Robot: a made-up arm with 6 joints. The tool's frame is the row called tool. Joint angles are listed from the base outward. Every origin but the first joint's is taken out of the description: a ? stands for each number. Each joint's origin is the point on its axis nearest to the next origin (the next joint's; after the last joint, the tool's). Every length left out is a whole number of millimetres.
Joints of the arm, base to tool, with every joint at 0 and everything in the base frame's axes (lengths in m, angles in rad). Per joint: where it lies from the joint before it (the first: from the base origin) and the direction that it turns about. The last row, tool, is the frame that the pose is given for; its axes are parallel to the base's.
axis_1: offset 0.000 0.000 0.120 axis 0 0 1
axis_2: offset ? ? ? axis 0 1 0
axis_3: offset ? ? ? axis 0 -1 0
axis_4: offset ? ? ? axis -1 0 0
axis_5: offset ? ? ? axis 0 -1 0
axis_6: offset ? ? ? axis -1 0 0
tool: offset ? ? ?
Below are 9 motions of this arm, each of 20 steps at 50 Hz.
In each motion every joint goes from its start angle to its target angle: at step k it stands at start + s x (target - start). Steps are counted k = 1, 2, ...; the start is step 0. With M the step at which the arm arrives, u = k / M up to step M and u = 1 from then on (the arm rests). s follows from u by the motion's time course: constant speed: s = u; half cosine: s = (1 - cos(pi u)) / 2; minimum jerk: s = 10 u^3 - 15 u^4 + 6 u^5.
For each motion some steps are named. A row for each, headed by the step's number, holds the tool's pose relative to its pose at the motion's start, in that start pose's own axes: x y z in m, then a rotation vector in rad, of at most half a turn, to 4 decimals.
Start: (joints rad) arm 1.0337 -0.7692 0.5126 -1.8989 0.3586 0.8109
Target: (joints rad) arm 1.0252 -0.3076 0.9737 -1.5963 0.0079 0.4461
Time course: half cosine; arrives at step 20
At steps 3, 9, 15, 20:
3: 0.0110 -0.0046 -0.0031 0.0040 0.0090 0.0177
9: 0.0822 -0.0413 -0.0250 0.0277 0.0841 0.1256
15: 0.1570 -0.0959 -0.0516 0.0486 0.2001 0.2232
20: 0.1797 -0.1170 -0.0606 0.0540 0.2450 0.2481

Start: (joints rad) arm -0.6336 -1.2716 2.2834 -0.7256 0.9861 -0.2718
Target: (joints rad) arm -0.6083 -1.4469 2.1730 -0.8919 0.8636 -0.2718
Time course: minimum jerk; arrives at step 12
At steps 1, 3, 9, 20:
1: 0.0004 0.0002 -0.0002 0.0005 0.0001 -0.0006
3: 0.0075 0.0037 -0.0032 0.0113 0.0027 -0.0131
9: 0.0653 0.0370 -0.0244 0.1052 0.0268 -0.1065
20: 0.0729 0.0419 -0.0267 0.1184 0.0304 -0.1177

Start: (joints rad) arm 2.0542 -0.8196 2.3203 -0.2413 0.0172 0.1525
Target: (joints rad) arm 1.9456 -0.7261 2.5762 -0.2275 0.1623 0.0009
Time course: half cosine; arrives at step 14
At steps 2, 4, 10, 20:
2: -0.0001 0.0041 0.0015 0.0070 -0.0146 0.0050
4: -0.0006 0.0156 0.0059 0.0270 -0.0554 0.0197
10: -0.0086 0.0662 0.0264 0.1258 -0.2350 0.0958
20: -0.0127 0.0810 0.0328 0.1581 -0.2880 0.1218

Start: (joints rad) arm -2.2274 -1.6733 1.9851 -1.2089 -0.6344 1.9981
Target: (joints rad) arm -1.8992 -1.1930 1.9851 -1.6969 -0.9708 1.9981
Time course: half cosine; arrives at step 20
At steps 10, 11, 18, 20:
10: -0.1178 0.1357 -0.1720 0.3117 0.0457 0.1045
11: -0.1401 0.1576 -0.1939 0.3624 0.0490 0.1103
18: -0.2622 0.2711 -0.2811 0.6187 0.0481 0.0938
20: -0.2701 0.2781 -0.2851 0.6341 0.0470 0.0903

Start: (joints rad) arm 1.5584 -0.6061 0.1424 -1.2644 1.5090 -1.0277
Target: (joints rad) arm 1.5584 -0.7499 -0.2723 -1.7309 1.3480 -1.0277
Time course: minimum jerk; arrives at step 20
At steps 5, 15, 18, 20:
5: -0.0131 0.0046 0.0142 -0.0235 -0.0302 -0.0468
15: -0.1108 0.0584 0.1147 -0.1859 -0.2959 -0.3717
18: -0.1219 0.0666 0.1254 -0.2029 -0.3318 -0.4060
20: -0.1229 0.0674 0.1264 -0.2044 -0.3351 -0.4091

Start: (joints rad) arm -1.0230 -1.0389 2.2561 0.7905 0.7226 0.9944
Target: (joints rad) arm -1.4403 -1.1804 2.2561 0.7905 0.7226 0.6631
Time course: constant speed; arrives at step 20
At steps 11, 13, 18, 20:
11: 0.1264 -0.0489 0.1337 0.2828 -0.1715 -0.1389
13: 0.1461 -0.0612 0.1595 0.3352 -0.2044 -0.1616
18: 0.1902 -0.0960 0.2249 0.4673 -0.2887 -0.2146
20: 0.2058 -0.1116 0.2513 0.5205 -0.3234 -0.2344

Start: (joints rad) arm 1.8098 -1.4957 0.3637 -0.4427 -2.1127 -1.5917
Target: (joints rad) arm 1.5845 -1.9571 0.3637 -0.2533 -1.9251 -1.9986
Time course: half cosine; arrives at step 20
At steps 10, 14, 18, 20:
10: -0.0484 -0.1401 -0.1182 0.1809 -0.1996 0.3164
14: -0.0526 -0.2275 -0.1896 0.2667 -0.2826 0.5209
18: -0.0462 -0.2826 -0.2325 0.3103 -0.3199 0.6527
20: -0.0449 -0.2900 -0.2382 0.3156 -0.3241 0.6707

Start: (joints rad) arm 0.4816 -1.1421 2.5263 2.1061 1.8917 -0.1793
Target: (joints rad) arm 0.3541 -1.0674 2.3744 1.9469 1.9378 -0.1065
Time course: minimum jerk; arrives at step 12
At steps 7, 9, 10, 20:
7: 0.0657 0.0275 -0.0215 -0.0027 -0.1887 -0.1366
9: 0.0920 0.0382 -0.0275 -0.0009 -0.2557 -0.1884
10: 0.0995 0.0413 -0.0290 -0.0001 -0.2741 -0.2029
20: 0.1035 0.0429 -0.0298 0.0004 -0.2837 -0.2106

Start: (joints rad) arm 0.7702 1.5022 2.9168 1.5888 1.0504 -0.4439
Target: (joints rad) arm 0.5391 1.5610 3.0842 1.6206 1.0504 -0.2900
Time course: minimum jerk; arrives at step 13
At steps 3, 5, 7, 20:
3: -0.0071 -0.0026 0.0018 -0.0318 0.0090 0.0118
5: -0.0241 -0.0091 0.0068 -0.1098 0.0298 0.0417
7: -0.0460 -0.0182 0.0150 -0.2156 0.0553 0.0842
20: -0.0772 -0.0323 0.0303 -0.3768 0.0881 0.1530

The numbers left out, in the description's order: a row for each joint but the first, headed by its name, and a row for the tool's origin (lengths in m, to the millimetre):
axis_2: 0.000 0.000 0.000
axis_3: 0.000 0.000 0.455
axis_4: 0.410 0.000 0.000
axis_5: 0.000 -0.190 0.000
axis_6: 0.000 0.000 0.000
tool: 0.000 0.000 0.000

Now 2 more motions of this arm.
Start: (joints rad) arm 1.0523 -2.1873 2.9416 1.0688 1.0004 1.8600
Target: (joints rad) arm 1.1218 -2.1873 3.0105 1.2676 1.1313 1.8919
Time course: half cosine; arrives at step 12
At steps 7, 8, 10, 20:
7: 0.0236 -0.0174 -0.0230 -0.1303 -0.0862 -0.1496
8: 0.0280 -0.0211 -0.0268 -0.1544 -0.1032 -0.1783
10: 0.0346 -0.0271 -0.0323 -0.1905 -0.1293 -0.2220
20: 0.0370 -0.0293 -0.0342 -0.2035 -0.1390 -0.2380

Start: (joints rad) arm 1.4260 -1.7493 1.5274 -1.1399 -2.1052 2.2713
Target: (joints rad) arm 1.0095 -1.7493 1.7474 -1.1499 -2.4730 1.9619
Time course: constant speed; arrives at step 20
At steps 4, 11, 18, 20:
4: 0.0461 -0.0606 0.0102 -0.0089 -0.0591 0.1190
11: 0.1353 -0.1574 0.0398 -0.0256 -0.1396 0.3367
18: 0.2328 -0.2403 0.0840 -0.0471 -0.1888 0.5627
20: 0.2617 -0.2611 0.0992 -0.0546 -0.1969 0.6281

